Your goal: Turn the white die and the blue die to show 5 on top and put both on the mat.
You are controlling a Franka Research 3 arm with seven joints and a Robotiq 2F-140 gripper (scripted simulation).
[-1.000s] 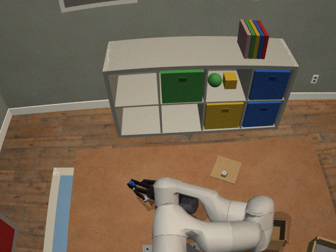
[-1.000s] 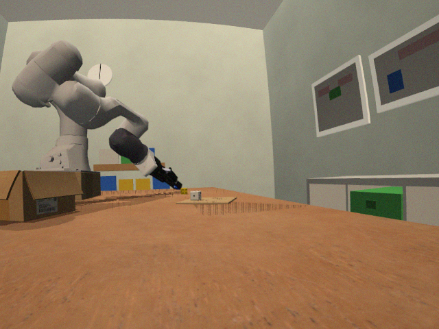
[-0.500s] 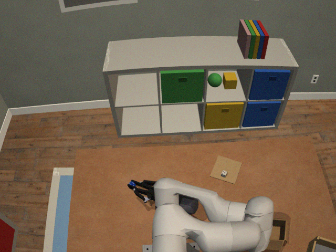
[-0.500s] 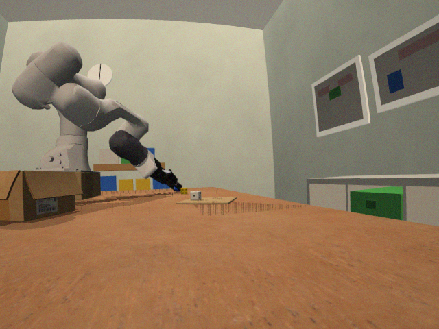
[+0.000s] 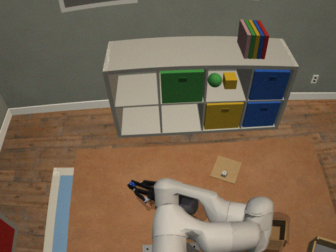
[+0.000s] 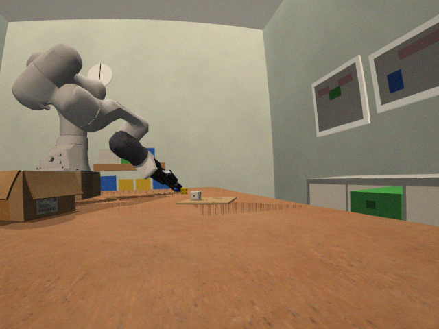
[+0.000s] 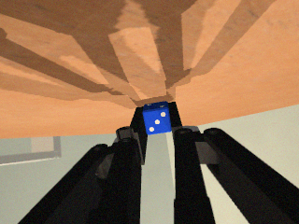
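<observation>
The blue die lies 10 mm ahead of my hand, 20 mm to the left of it and 10 mm below it. Round my hand: tan mat (100 mm ahead, 470 mm to the right, 30 mm below); then yellow die (40 mm ahead, 150 mm to the right, 20 mm below); then white die (60 mm ahead, 460 mm to the right, 10 mm below).
</observation>
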